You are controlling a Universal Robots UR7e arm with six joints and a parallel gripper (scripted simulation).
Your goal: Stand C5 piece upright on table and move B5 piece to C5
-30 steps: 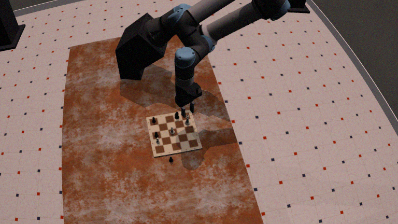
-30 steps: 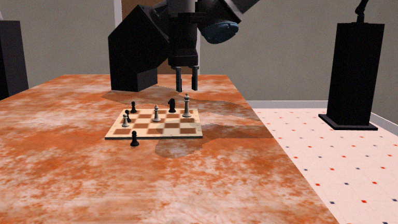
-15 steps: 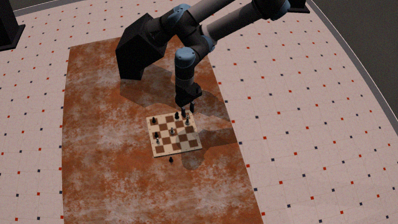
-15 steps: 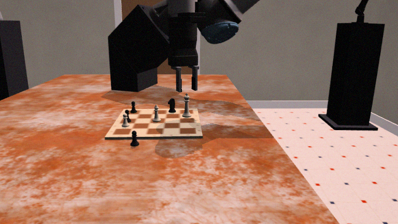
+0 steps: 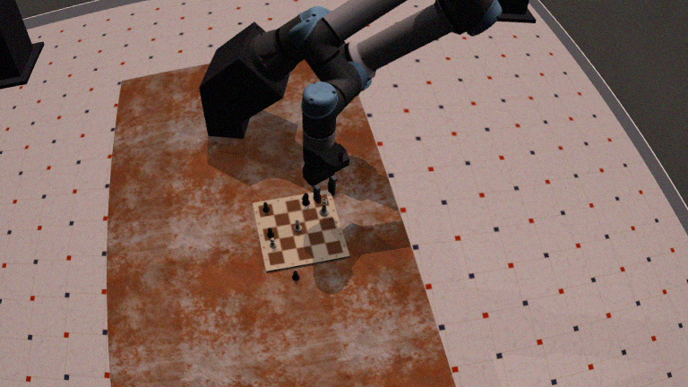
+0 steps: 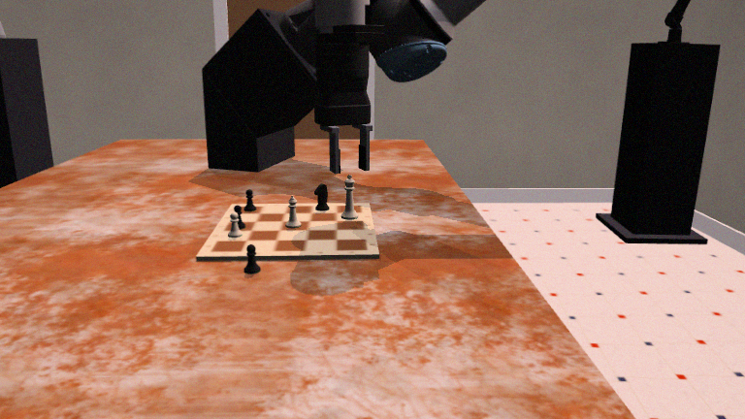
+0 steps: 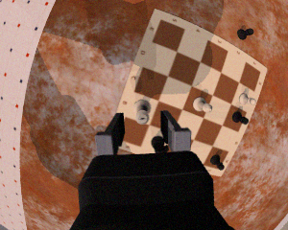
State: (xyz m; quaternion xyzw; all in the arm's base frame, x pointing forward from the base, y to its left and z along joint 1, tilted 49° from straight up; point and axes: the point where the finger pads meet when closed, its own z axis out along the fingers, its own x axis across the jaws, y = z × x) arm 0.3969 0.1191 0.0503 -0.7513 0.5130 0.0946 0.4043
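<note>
My hand is 60 mm above the white queen. From my hand the other things lie so: black knight: 70 mm below, 50 mm to the right, 40 mm behind; chessboard: 90 mm below, 70 mm to the right, 50 mm ahead; white bishop: 80 mm to the right, 70 mm below, 40 mm ahead.
</note>
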